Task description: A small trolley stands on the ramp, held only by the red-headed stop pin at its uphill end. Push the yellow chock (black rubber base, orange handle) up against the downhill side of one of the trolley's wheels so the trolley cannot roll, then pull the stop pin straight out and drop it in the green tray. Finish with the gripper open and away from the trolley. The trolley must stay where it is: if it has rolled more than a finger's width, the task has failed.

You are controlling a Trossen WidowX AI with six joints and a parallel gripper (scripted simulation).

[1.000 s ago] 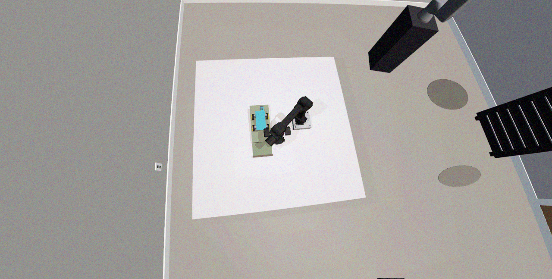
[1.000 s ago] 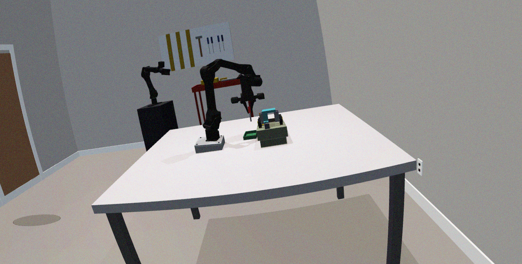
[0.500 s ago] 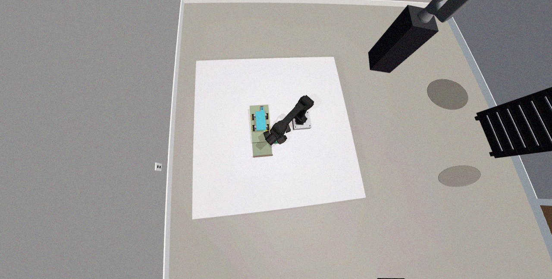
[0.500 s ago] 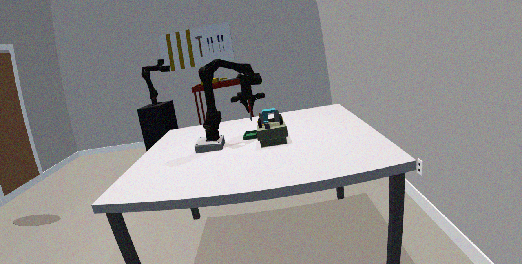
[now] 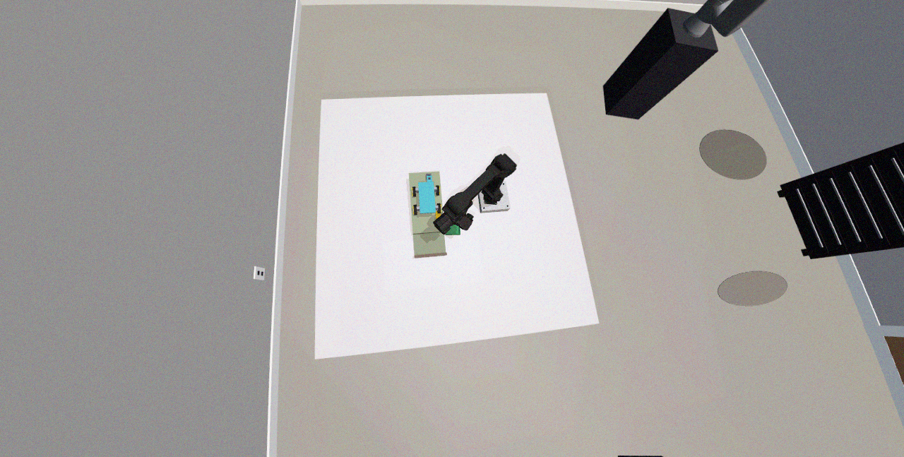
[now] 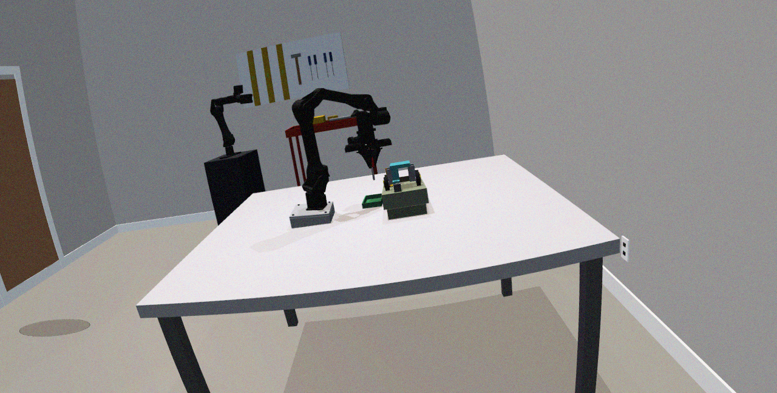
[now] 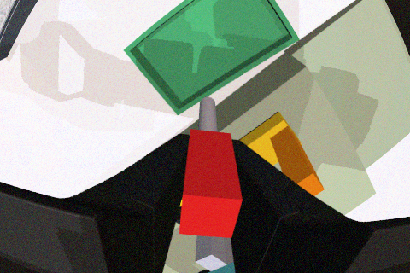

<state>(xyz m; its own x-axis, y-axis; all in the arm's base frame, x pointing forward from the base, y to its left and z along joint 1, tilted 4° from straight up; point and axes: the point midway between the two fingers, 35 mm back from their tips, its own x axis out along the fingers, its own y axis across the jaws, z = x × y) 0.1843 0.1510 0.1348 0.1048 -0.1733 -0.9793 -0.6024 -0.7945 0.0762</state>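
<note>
Now: gripper tip right at the red-headed stop pin. Round my gripper tip: cyan trolley (12 cm ahead, 8 cm to the right, 3 cm below); yellow chock (6 cm ahead, 5 cm below); green tray (2 cm behind, 14 cm below).
</note>
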